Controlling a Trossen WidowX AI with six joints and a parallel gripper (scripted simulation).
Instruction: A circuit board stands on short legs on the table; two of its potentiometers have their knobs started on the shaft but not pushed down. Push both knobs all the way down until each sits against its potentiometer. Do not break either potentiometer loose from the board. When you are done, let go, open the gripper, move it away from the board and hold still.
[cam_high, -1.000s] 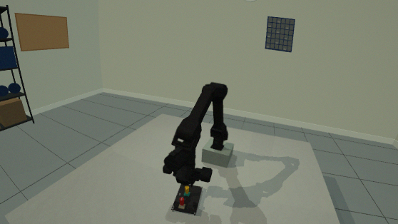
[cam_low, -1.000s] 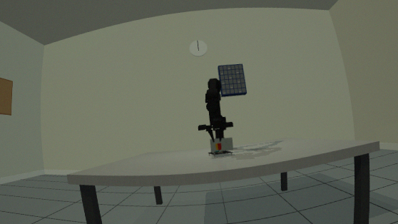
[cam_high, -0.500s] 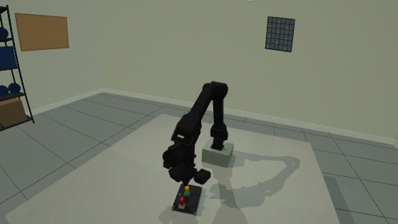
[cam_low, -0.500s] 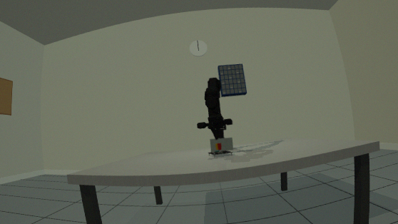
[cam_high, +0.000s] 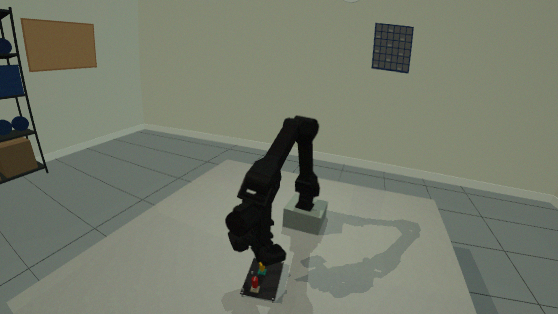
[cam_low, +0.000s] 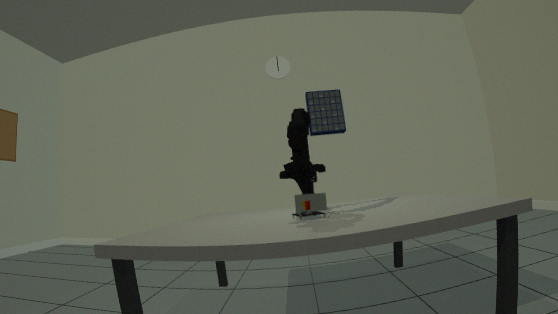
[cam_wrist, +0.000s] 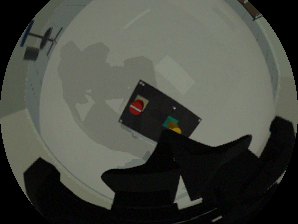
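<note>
My gripper tip is 4 cm short of the red knob, 1 cm to the right of it and 4 cm above it. The rest, counted from my gripper tip: yellow knob 2 cm behind, 4 cm below.
</note>
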